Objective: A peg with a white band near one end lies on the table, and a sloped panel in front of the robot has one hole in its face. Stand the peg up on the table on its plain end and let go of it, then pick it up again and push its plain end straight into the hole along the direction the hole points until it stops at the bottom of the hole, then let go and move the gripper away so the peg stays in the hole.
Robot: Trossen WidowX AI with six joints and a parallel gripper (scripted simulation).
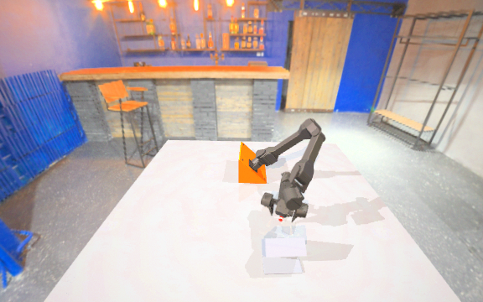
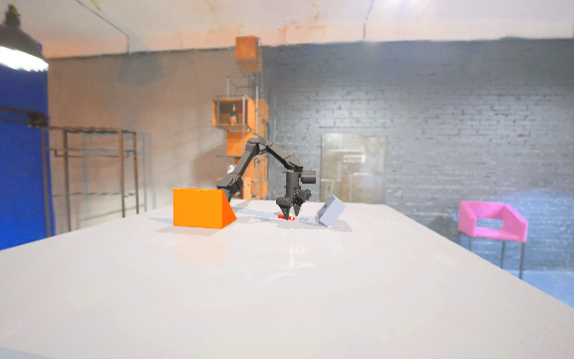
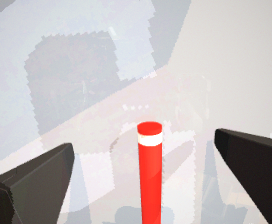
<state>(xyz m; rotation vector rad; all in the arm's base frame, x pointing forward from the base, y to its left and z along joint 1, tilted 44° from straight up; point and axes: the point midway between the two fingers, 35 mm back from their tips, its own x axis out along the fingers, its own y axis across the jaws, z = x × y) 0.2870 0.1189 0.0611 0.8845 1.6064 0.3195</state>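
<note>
The red peg is 1 cm behind my gripper tip. From my gripper tip the other things lie so: grey sloped panel (17 cm ahead, 5 cm above, 2 cm to the right).
</note>
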